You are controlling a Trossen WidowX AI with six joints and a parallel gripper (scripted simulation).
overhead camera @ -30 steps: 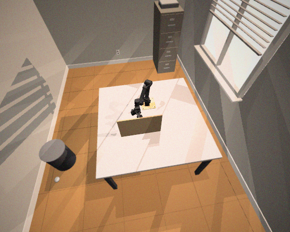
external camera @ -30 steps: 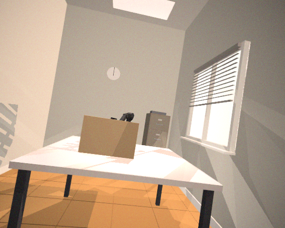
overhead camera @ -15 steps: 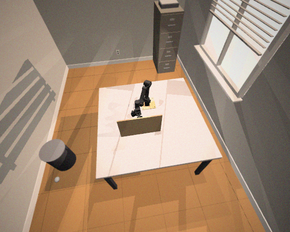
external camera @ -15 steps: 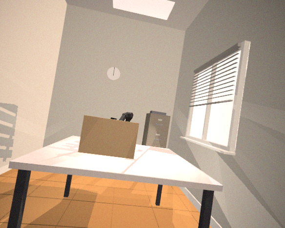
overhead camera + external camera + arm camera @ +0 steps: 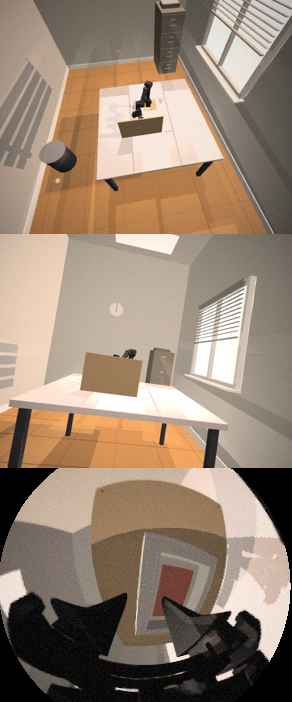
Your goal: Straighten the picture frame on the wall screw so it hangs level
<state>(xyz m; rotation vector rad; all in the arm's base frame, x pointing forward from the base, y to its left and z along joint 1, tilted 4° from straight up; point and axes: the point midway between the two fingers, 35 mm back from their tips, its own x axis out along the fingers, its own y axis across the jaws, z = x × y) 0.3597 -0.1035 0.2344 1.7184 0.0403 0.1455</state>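
The picture frame lies 1 cm ahead of my gripper tip, 1 cm to the left of it and 5 cm below it. The rest, counted from my gripper tip: wall board: 2 cm ahead, 6 cm below.
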